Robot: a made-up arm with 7 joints. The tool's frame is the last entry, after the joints.
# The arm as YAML. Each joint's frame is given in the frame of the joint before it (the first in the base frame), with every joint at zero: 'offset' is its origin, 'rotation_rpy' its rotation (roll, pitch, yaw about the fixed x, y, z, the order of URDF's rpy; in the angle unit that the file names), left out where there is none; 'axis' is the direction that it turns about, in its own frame. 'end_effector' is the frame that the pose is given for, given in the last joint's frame.
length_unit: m
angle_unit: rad
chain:
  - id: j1
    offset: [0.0, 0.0, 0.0]
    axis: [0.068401, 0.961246, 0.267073]
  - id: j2
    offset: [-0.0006, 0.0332, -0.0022]
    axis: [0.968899, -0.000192, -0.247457]
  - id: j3
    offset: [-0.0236, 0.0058, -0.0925]
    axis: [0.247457, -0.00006, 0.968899]
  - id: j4
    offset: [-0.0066, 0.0, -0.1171]
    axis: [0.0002, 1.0, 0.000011]
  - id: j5
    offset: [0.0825, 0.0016, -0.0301]
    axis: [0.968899, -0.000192, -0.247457]
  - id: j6
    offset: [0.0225, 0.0, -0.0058]
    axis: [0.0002, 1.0, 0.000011]
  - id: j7
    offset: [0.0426, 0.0, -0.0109]
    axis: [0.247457, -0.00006, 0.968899]
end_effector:
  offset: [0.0, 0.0, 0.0]
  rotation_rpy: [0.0, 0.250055, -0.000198]
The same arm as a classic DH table. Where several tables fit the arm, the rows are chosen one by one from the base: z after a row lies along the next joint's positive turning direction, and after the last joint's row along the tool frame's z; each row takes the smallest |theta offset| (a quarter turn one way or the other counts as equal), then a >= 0, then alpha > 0; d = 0 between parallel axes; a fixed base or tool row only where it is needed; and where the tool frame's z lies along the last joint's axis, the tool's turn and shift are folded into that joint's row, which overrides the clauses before.
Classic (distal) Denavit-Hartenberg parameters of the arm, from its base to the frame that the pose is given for. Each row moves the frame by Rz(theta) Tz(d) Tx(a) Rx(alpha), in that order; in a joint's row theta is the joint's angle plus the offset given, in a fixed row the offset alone. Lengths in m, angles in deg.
base (fixed): a 0.0000  alpha -74.51  d 0.0000  theta0 -4.07
j1: a -0.0113  alpha -90.00  d 0.0313  theta0 -75.12
j2: a -0.0058  alpha 90.00  d 0.0000  theta0 74.00
j3: a 0.0226  alpha -90.00  d -0.2106  theta0 90.00
j4: a 0.0087  alpha 90.00  d 0.0016  theta0 90.00
j5: a 0.0001  alpha -90.00  d 0.1106  theta0 0.00
j6: a 0.0440  alpha 90.00  d 0.0000  theta0 -90.00
j7: a 0.0000  alpha 0.00  d 0.0000  theta0 0.00

